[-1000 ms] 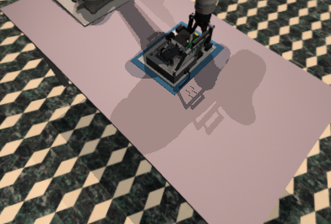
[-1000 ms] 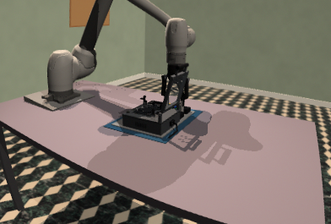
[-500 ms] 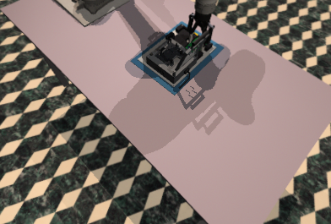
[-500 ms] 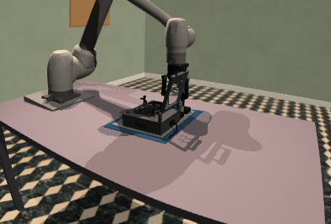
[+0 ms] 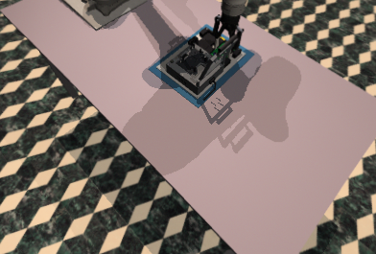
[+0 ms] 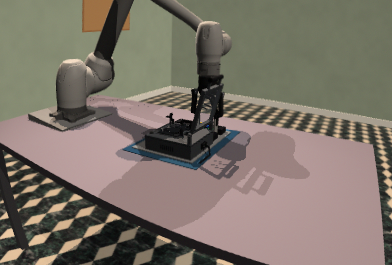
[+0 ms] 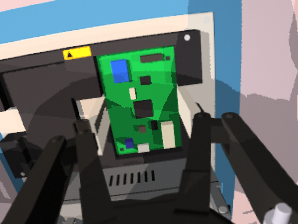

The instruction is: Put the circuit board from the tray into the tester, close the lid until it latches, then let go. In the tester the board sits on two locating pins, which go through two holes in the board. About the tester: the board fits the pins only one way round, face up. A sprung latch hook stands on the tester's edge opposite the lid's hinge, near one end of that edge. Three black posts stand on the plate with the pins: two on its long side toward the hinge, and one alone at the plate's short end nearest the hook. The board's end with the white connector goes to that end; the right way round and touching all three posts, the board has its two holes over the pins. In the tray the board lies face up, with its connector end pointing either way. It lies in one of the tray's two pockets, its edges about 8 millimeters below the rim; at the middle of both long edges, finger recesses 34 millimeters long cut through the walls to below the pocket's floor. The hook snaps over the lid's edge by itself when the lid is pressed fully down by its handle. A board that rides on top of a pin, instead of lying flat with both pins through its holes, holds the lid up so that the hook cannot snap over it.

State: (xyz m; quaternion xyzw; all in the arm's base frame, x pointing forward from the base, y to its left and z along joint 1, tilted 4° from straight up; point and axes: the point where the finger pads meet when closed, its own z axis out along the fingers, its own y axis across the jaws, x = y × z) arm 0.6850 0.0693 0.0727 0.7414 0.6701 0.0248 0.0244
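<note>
Now: the black tester 20 mm behind my hand, 130 mm to the right of it and 70 mm above it. The rest, counted from my hand: green circuit board (20 mm below); then clear lid (70 mm ahead, 180 mm to the right, 140 mm above).
</note>
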